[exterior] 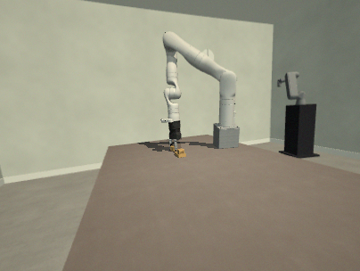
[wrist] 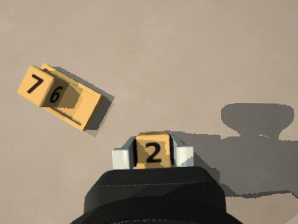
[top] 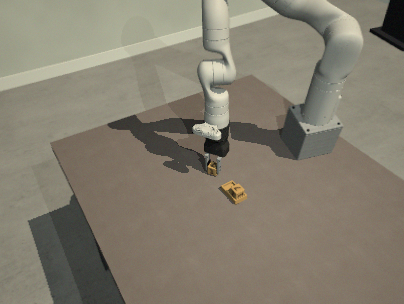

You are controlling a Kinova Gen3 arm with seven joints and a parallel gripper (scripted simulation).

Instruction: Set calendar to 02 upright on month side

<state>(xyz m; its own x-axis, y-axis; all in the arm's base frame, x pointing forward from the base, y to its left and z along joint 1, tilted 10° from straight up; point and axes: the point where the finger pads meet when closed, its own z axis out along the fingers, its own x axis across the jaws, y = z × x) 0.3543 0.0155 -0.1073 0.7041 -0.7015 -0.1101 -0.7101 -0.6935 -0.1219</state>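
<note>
Now: hand 1 cm above the orange cube. Also, from my hand: tray: 3 cm behind, 11 cm to the left, 2 cm below.
</note>
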